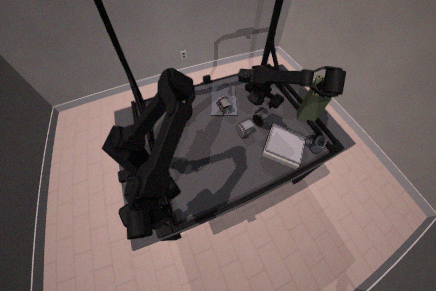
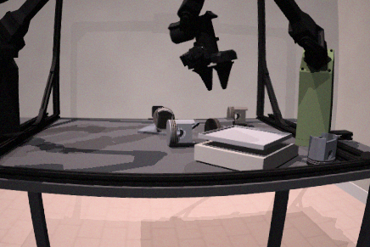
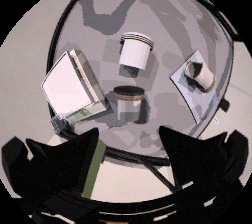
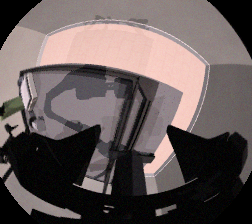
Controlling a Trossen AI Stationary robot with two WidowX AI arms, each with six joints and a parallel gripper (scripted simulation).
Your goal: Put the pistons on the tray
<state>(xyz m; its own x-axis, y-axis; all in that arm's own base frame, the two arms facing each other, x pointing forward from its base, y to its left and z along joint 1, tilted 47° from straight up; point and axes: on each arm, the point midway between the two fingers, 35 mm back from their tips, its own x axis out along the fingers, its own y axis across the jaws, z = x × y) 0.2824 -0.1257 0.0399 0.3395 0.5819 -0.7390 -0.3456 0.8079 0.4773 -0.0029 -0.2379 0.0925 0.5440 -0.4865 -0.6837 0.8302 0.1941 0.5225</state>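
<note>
Now: left hand 20 cm short of the white scale pan, 13 cm above it and 5 cm to the right of it. From my left hand the other things lie so: flat grey steel tray 21 cm behind, 18 cm below, 12 cm to the right; piston 26 cm behind, 15 cm below, 12 cm to the left.
</note>
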